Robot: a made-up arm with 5 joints.
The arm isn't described. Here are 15 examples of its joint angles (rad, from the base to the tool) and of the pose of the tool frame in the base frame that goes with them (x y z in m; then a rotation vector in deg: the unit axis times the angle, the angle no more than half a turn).
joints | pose
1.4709 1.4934 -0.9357 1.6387 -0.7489 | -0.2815 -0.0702 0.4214 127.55 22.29 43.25
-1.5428 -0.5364 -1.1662 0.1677 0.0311 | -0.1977 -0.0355 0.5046 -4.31 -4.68 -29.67
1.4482 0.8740 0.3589 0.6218 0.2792 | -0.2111 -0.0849 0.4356 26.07 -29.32 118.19
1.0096 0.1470 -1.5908 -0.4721 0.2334 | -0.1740 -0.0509 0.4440 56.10 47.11 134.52
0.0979 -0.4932 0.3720 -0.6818 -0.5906 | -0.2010 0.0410 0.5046 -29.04 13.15 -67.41
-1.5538 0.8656 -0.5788 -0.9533 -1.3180 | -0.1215 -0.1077 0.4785 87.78 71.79 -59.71
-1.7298 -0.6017 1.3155 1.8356 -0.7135 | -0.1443 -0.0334 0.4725 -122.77 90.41 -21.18
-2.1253 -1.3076 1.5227 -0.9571 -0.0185 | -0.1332 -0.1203 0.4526 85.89 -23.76 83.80
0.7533 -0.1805 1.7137 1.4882 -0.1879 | -0.2677 -0.0354 0.4781 -132.80 -51.61 26.98
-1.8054 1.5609 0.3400 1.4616 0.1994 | -0.1450 -0.0659 0.3918 -51.38 -62.85 -52.92
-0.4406 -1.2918 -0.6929 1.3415 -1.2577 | -0.1964 0.0442 0.4858 -67.98 -28.21 -9.11
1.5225 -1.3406 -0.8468 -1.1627 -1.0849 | -0.2905 -0.0198 0.5113 -57.75 8.54 -13.41
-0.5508 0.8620 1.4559 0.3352 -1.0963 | -0.1097 0.0133 0.4637 -32.82 30.19 -107.50
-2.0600 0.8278 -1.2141 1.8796 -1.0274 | -0.1348 -0.0606 0.4307 -13.32 -125.47 -62.91
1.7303 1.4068 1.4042 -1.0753 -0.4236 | -0.2792 -0.0355 0.4912 -49.27 65.39 14.82
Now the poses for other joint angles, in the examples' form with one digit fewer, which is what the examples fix.
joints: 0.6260 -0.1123 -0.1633 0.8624 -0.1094
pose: -0.226 -0.065 0.478 -21.5 -50.0 72.5
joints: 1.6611 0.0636 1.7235 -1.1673 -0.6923
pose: -0.267 -0.018 0.496 -2.5 4.2 -49.2
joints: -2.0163 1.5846 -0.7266 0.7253 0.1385
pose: -0.106 -0.088 0.386 -7.2 -117.6 -42.0
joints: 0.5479 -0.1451 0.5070 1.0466 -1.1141
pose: -0.250 0.015 0.464 -41.5 -49.1 -3.2
